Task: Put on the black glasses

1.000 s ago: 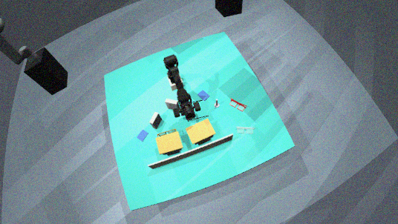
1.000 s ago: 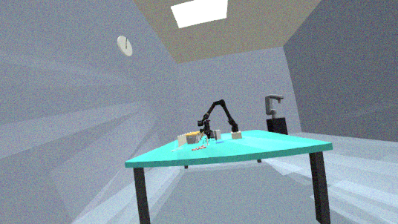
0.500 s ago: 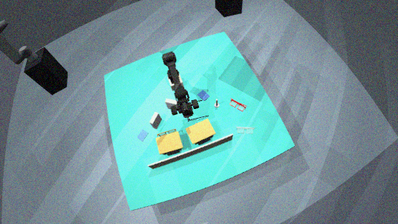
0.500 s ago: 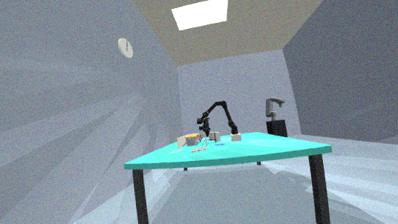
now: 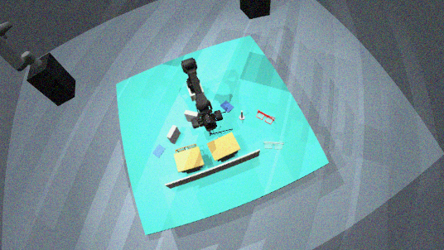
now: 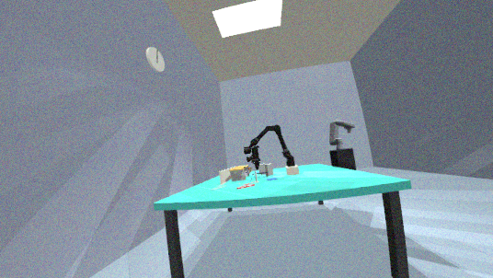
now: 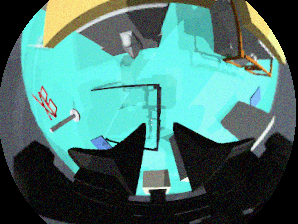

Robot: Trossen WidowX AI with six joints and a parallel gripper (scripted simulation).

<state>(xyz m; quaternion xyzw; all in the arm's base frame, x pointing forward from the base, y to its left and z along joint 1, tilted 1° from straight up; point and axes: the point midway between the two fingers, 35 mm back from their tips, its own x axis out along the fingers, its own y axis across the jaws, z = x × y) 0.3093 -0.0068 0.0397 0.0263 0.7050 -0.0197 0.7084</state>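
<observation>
Right now the black glasses is 2 cm behind my gripper tip, 5 cm to the left of it and 6 cm below it. From my gripper tip the other things lie so: long bar: 28 cm ahead, 8 cm to the right, 2 cm below; white peg: 23 cm to the left, 5 cm below.
</observation>
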